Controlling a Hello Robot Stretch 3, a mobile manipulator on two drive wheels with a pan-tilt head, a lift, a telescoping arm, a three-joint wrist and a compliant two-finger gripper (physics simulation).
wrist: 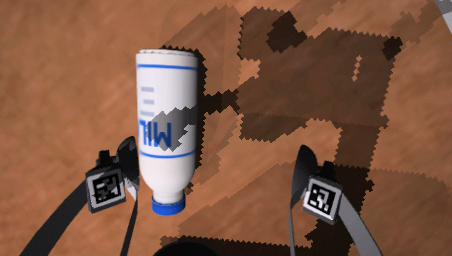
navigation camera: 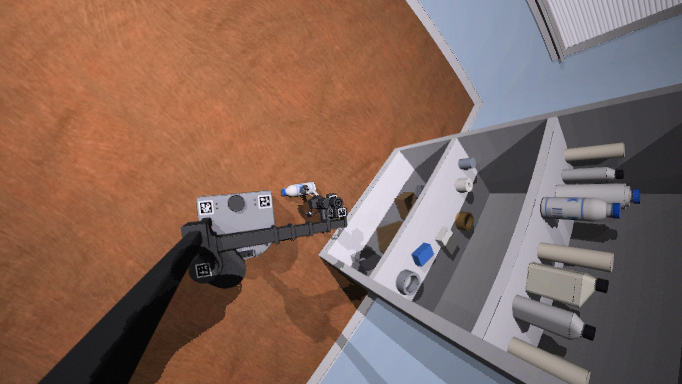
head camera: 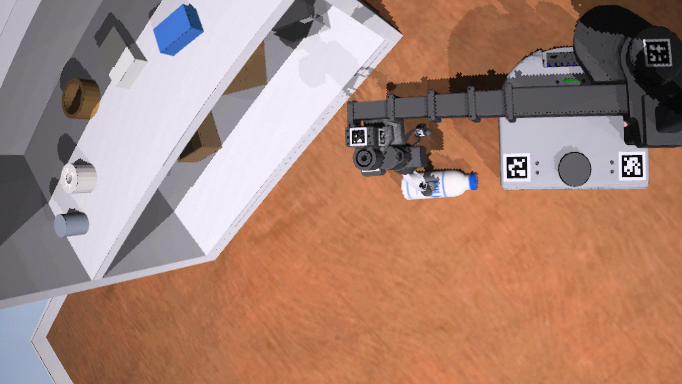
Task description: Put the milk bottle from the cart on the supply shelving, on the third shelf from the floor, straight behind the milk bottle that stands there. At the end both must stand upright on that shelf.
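Seen in the pictures: gripper, fingertip midpoint: (navigation camera: 305, 200) (head camera: 427, 159); robot's base, link origin: (navigation camera: 235, 202) (head camera: 572, 167).
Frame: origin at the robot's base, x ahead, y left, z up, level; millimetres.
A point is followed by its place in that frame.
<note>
The milk bottle (head camera: 454, 184) {x 36, y -294, z 65 mm} (navigation camera: 294, 191) {x 30, y -305, z 67 mm} (wrist: 167, 90), white with a blue cap, lies on its side on the brown floor, between the robot base and the shelving. My gripper (head camera: 425, 158) {x -23, y -347, z 119 mm} (navigation camera: 307, 202) {x -23, y -347, z 119 mm} (wrist: 217, 158) {x -23, y -347, z 119 mm} is open and empty, above the floor. One finger overlaps the bottle in the head view. In the wrist view the bottle lies beyond the fingers, close to the left one. Another milk bottle (navigation camera: 575, 208) {x -65, y -798, z 1084 mm} stands on the third shelf (navigation camera: 522, 225) {x -106, y -697, z 976 mm} in the navigation view. A white bottle (navigation camera: 620, 192) {x -35, y -963, z 1169 mm} with a blue cap shows beside it, partly hidden.
The supply shelving (head camera: 250, 175) {x 3, y -877, z 76 mm} (navigation camera: 430, 311) {x -617, y -792, z 534 mm} stands close to my wrist. Its second shelf holds a blue box (head camera: 175, 31) {x -283, y -710, z 574 mm} (navigation camera: 423, 254) {x -283, y -704, z 574 mm}, a brown ring (head camera: 90, 100) {x -183, y -997, z 563 mm} (navigation camera: 465, 221) {x -203, y -1079, z 542 mm} and small cylinders. Beige and grey bottles stand on the third shelf. The robot base (head camera: 540, 135) {x -70, y -75, z 160 mm} (navigation camera: 250, 210) {x -36, y -60, z 160 mm} is near the fallen bottle's cap.
</note>
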